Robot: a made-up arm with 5 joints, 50 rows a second.
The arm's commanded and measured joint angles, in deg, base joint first. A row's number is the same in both.
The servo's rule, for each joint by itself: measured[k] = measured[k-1] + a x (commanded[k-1-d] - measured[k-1]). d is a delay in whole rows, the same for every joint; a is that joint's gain. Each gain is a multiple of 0.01, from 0.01 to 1. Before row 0 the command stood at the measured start. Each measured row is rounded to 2 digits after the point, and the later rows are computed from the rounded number. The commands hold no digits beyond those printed.
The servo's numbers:
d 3
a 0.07 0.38 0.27 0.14 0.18
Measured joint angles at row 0:
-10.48 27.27 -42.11 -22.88 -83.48
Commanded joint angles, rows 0 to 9:
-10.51 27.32 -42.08 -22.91 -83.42
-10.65 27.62 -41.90 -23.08 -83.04
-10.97 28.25 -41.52 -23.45 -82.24
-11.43 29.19 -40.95 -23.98 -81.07
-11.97 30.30 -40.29 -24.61 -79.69
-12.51 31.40 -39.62 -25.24 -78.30
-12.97 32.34 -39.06 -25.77 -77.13
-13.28 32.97 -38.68 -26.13 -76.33
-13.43 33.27 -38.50 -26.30 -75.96
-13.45 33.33 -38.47 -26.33 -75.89
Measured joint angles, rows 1 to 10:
-10.48 27.27 -42.11 -22.88 -83.48
-10.48 27.27 -42.11 -22.88 -83.48
-10.48 27.27 -42.11 -22.88 -83.48
-10.48 27.29 -42.10 -22.88 -83.47
-10.49 27.42 -42.05 -22.91 -83.39
-10.52 27.74 -41.91 -22.99 -83.18
-10.58 28.29 -41.65 -23.13 -82.80
-10.68 29.05 -41.28 -23.34 -82.24
-10.81 29.94 -40.83 -23.61 -81.53
-10.96 30.85 -40.35 -23.91 -80.74

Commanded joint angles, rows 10 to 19:
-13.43 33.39 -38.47 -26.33 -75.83
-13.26 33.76 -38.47 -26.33 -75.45
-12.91 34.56 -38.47 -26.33 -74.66
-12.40 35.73 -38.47 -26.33 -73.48
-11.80 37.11 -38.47 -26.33 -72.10
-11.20 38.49 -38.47 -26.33 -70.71
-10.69 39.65 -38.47 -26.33 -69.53
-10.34 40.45 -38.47 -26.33 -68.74
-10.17 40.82 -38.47 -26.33 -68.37
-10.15 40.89 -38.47 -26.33 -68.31
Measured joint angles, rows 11 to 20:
-11.12 31.66 -39.90 -24.22 -79.95
-11.28 32.27 -39.52 -24.51 -79.23
-11.43 32.67 -39.24 -24.76 -78.63
-11.57 32.94 -39.03 -24.98 -78.13
-11.69 33.25 -38.88 -25.17 -77.65
-11.78 33.75 -38.77 -25.33 -77.11
-11.82 34.50 -38.69 -25.47 -76.46
-11.82 35.49 -38.63 -25.59 -75.68
-11.78 36.63 -38.59 -25.69 -74.79
-11.70 37.78 -38.56 -25.78 -73.84

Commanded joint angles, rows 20 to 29:
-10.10 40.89 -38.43 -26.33 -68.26
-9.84 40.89 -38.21 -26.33 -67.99
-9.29 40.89 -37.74 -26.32 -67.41
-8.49 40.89 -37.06 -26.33 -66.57
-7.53 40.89 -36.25 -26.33 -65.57
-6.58 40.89 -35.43 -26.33 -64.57
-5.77 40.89 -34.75 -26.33 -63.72
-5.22 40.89 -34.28 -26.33 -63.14
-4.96 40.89 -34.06 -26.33 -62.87
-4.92 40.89 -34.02 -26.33 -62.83
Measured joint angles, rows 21 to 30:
-11.60 38.79 -38.54 -25.86 -72.92
-11.50 39.56 -38.52 -25.93 -72.10
-11.41 40.07 -38.51 -25.99 -71.42
-11.32 40.38 -38.49 -26.04 -70.85
-11.22 40.57 -38.41 -26.08 -70.34
-11.08 40.69 -38.23 -26.11 -69.81
-10.90 40.77 -37.91 -26.14 -69.23
-10.66 40.82 -37.46 -26.17 -68.57
-10.37 40.85 -36.91 -26.19 -67.85
-10.05 40.87 -36.33 -26.21 -67.11

